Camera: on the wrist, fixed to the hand. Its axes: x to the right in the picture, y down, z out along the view.
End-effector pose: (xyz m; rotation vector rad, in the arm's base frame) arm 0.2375 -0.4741 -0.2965 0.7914 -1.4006 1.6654
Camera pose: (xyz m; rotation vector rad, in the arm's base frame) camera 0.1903 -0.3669 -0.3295 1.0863 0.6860 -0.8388
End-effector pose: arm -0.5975 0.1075 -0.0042 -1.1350 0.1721 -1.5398
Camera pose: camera -0.6406 0.0289 -0.0864 0.1119 0.9307 1.4034
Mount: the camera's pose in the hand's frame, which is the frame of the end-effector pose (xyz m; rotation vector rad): 0.0140 0.0503 -0.1099 -0.1051 0.2508 -3.0878
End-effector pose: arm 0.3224 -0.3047 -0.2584 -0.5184 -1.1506 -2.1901
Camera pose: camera 0.3390 -0.4232 -0.2802 -1.0442 0.3261 0.7514
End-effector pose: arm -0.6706 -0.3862 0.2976 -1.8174 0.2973 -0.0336
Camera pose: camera -0.6859 -0.5052 0.2771 0.5021 2.2392 2.0302
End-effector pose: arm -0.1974 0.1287 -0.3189 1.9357 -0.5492 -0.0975
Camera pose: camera -0.1672 0.1999 -0.2250 0.7204 2.6387 -1.4766
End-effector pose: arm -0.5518 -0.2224 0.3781 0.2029 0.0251 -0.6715
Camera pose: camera -0.5050 -0.1712 0.2781 0.0407 -0.4933 2.4715
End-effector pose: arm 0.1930 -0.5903 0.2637 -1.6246 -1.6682 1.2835
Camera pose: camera 0.3087 -0.5527 0.2660 1.3255 -1.4509 -0.7177
